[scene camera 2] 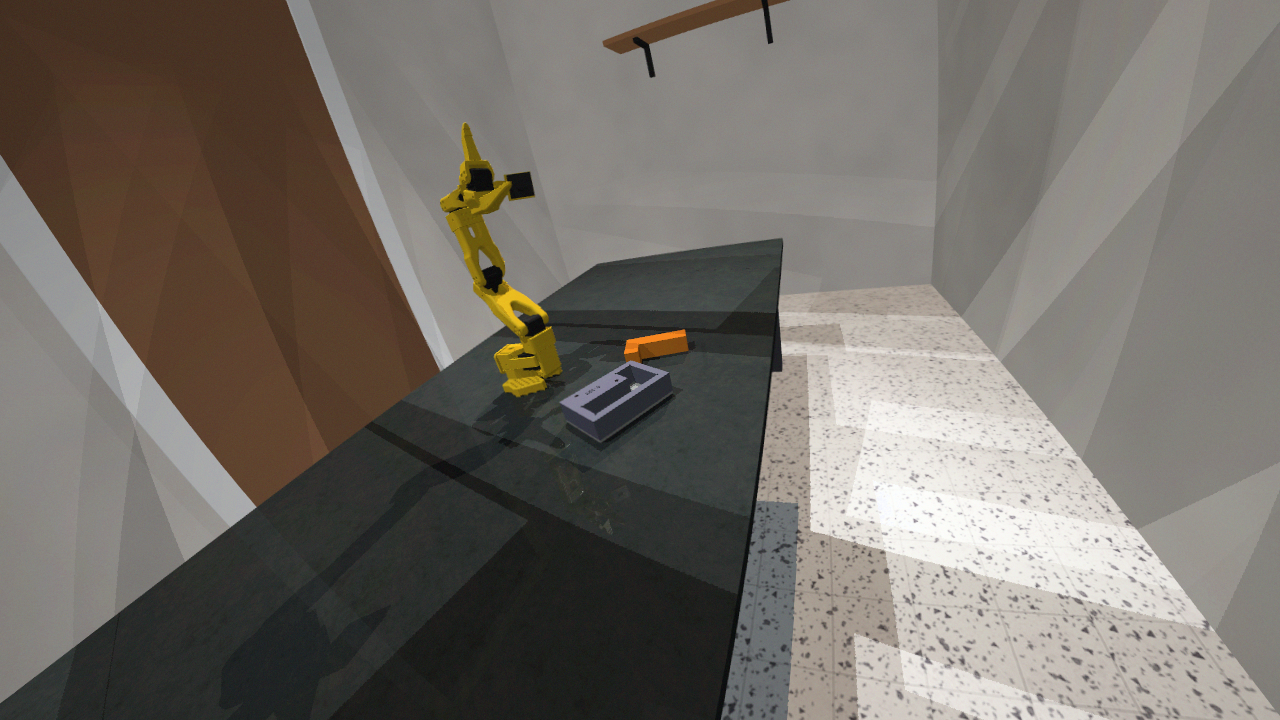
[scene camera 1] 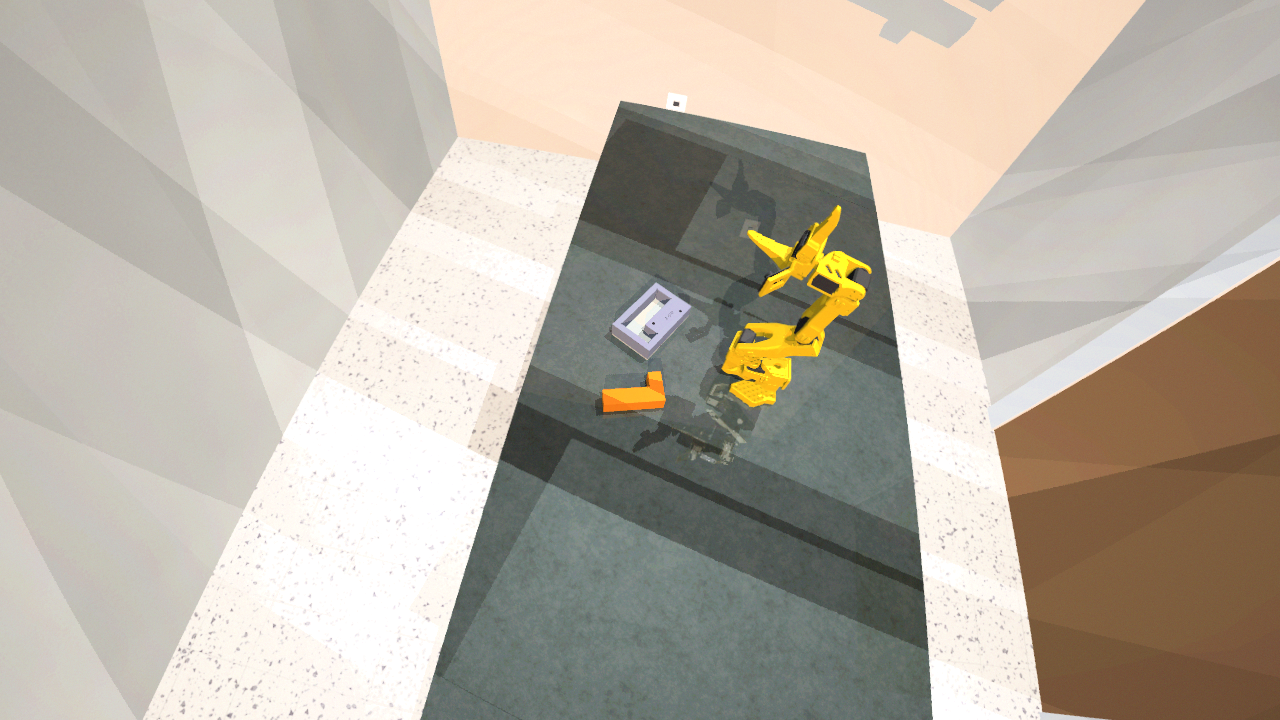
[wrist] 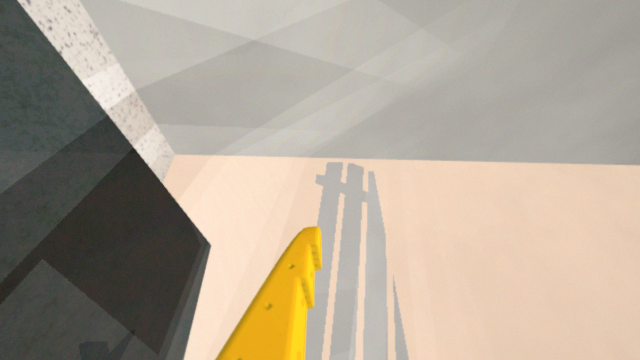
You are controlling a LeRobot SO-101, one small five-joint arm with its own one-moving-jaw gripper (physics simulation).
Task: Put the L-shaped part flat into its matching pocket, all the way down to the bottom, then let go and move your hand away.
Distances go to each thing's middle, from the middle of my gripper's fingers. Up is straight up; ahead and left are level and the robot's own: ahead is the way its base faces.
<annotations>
Now: the grey pocket block point(scene camera 2: 607, 405) 37 cm below my hand, 18 cm ahead of it and 9 cm to the right of it. From my hand the other things lie so: orange L-shaped part point(scene camera 1: 652, 396) 38 cm below, 19 cm ahead, 8 cm to the left.
</annotations>
